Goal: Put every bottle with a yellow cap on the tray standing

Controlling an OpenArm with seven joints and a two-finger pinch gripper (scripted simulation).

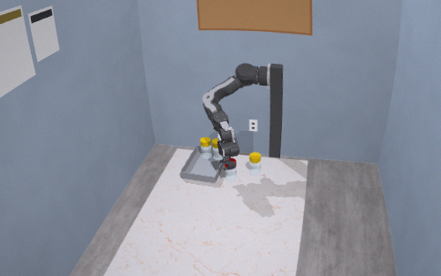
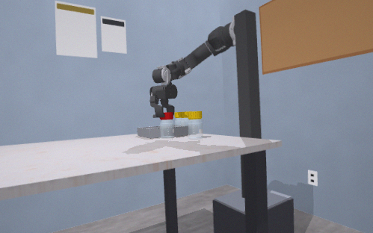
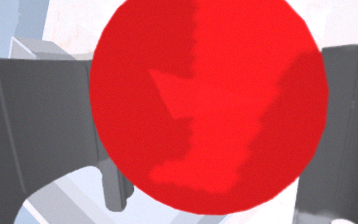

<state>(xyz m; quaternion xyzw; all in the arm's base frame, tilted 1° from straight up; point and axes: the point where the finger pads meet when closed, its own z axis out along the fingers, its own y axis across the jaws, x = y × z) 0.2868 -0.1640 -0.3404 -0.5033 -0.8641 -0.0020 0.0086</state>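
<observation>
Right now the red-capped bottle is 1 cm behind my hand, 1 cm to the left of it and 5 cm below it. Also, from my hand: grey tray 8 cm behind, 14 cm to the right, 8 cm below.
</observation>
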